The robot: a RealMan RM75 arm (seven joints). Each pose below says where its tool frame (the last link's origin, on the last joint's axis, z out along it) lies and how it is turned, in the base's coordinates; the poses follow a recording.
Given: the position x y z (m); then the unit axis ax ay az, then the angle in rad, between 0 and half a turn.
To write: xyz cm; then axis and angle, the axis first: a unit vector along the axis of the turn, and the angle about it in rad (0 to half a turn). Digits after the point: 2 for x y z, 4 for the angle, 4 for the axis.
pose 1, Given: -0.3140, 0.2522, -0.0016, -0.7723, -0.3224, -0.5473, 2.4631
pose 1, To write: -31.40, 25.22, -0.16, -0.7723, -0.3224, -0.5473, 2.4631
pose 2, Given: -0.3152, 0.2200, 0.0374, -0.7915, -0.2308, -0.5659, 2.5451
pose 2, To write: -31.52, 22.00, 3.74, -0.7915, -0.2308, -0.5659, 2.5451
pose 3, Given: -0.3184, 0.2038, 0.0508, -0.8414, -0.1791, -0.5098, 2.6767
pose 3, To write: -31.84, 20.38, 5.08, -0.8414, -0.1791, -0.5098, 2.6767
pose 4, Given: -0.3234, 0.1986, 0.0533, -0.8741, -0.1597, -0.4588, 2.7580
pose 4, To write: -32.34, 19.86, 5.33, -0.8741, -0.1597, -0.4588, 2.7580
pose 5, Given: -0.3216, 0.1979, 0.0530, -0.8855, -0.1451, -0.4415, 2.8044
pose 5, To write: -32.16, 19.79, 5.30, -0.8855, -0.1451, -0.4415, 2.8044
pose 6, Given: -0.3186, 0.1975, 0.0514, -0.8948, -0.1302, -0.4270, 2.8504
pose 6, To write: -31.86, 19.75, 5.14, -0.8948, -0.1302, -0.4270, 2.8504
